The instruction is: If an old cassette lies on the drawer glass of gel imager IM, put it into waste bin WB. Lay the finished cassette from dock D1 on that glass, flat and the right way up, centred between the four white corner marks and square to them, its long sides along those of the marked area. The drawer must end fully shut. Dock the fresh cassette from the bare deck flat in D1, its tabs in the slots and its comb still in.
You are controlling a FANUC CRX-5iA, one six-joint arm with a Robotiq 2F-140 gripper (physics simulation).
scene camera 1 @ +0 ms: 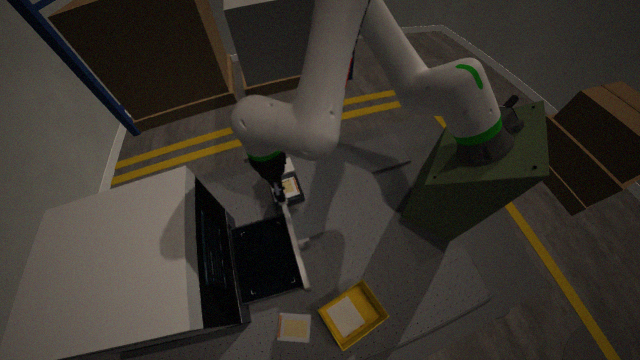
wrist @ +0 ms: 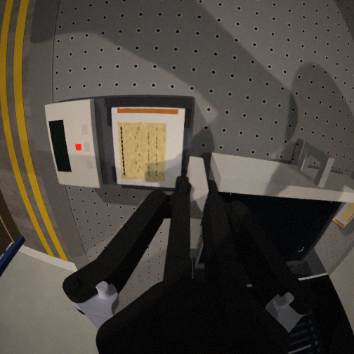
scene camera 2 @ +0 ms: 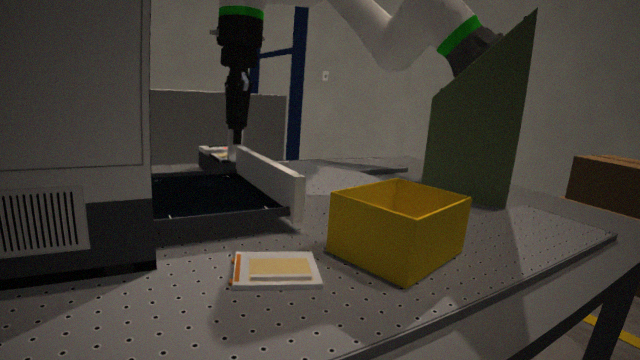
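The finished cassette (scene camera 1: 290,187) (wrist: 145,150) lies in dock D1 (scene camera 1: 299,198) (wrist: 104,145), orange strip and yellow banded gel showing. The drawer of imager IM (scene camera 1: 115,265) (scene camera 2: 75,85) stands open; its dark glass (scene camera 1: 265,260) (scene camera 2: 205,192) (wrist: 280,225) bears no cassette. A white cassette (scene camera 1: 345,316) lies in yellow bin WB (scene camera 1: 366,332) (scene camera 2: 372,240). The fresh cassette (scene camera 1: 294,327) (scene camera 2: 277,271) (wrist: 345,214) lies on the deck. My gripper (scene camera 1: 281,200) (scene camera 2: 236,147) (wrist: 193,168) is shut, between the dock and the drawer front's dock-side end. A pale piece shows at its fingertips; contact with the front is unclear.
The white drawer front (scene camera 1: 298,255) (scene camera 2: 272,180) (wrist: 270,177) stands upright with its handle (scene camera 1: 303,243) (wrist: 316,162) facing outward. The dock's white panel (wrist: 75,145) has a red mark. The green arm pedestal (scene camera 1: 465,185) (scene camera 2: 475,125) rises beyond the bin.
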